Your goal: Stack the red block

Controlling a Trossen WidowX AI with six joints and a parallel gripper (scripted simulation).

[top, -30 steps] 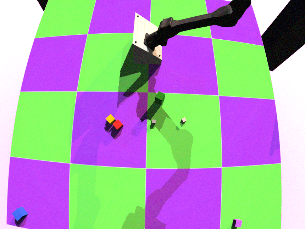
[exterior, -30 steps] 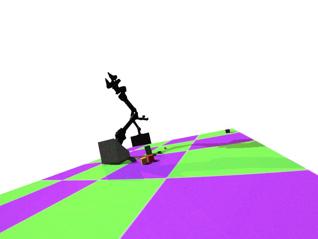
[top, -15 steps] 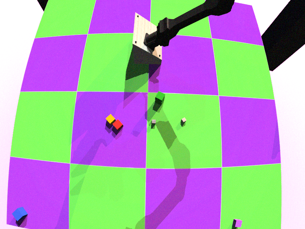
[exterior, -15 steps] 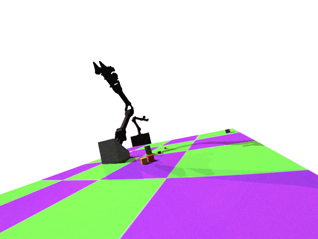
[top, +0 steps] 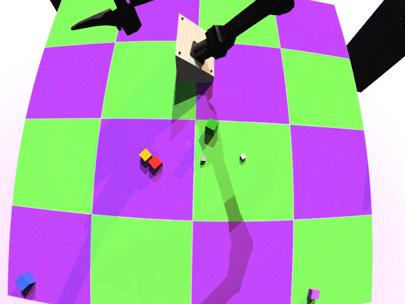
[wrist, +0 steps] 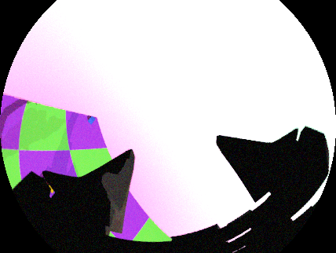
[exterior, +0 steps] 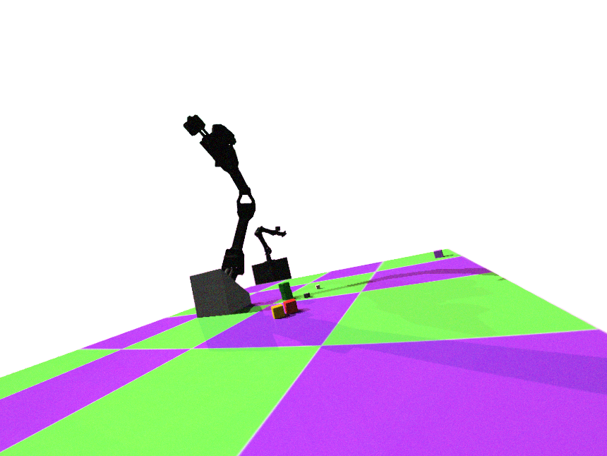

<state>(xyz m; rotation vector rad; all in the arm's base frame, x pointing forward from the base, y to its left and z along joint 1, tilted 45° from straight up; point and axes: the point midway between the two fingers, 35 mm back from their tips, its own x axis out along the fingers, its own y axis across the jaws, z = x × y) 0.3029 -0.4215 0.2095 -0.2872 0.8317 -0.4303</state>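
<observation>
Right now my gripper tip is 560 mm above the red block, 110 mm to the right of it and 100 mm short of it. The rest, counted from my gripper tip: small white cube: 570 mm below, 380 mm to the left, 30 mm ahead; small grey cube: 570 mm below, 250 mm to the left, 60 mm ahead; yellow block: 560 mm below, 80 mm ahead, 70 mm to the left.
</observation>
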